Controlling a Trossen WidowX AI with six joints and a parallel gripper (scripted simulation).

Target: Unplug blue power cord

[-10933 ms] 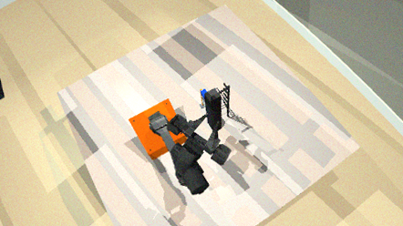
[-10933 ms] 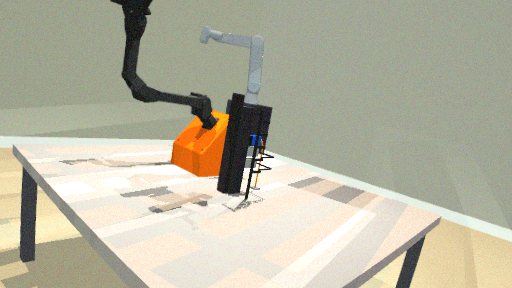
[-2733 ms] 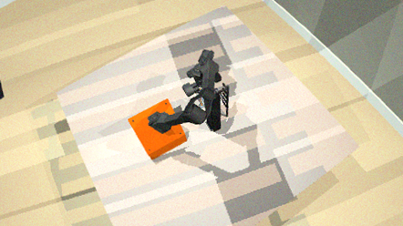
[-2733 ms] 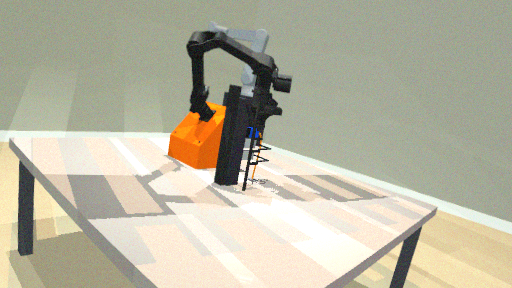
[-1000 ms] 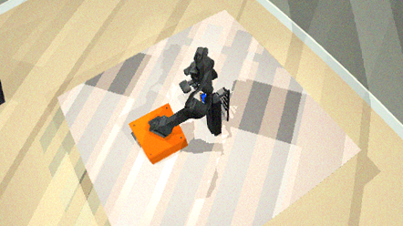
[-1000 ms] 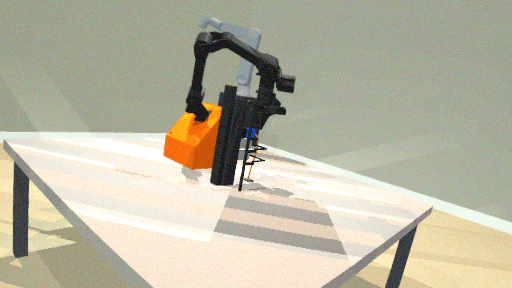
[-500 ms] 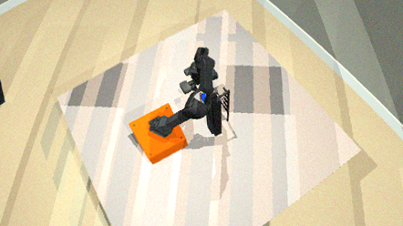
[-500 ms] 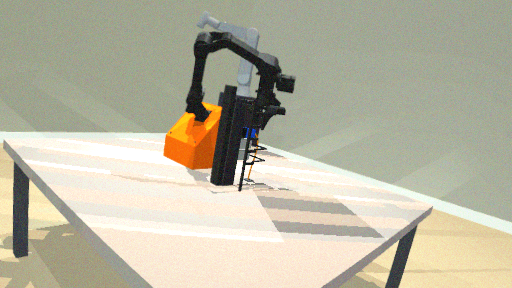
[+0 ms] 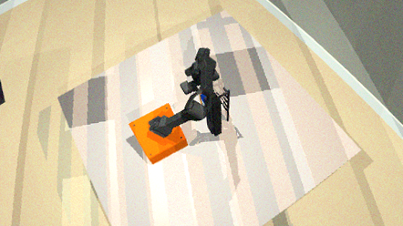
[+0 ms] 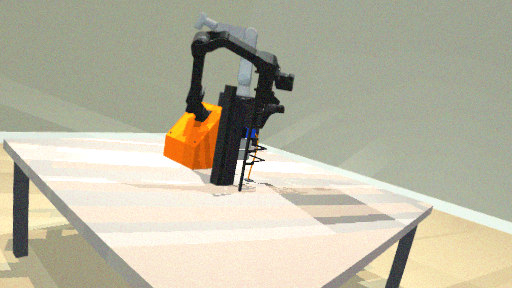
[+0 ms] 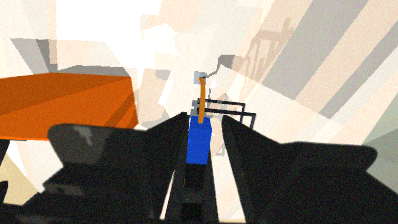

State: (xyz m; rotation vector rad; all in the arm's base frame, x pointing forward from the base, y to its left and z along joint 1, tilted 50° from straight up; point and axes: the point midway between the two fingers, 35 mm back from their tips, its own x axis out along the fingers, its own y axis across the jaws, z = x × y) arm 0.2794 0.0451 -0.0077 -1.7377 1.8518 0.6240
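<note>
Right now the blue plug is 6 cm to the right of my gripper tip and 1 cm below it.
</note>
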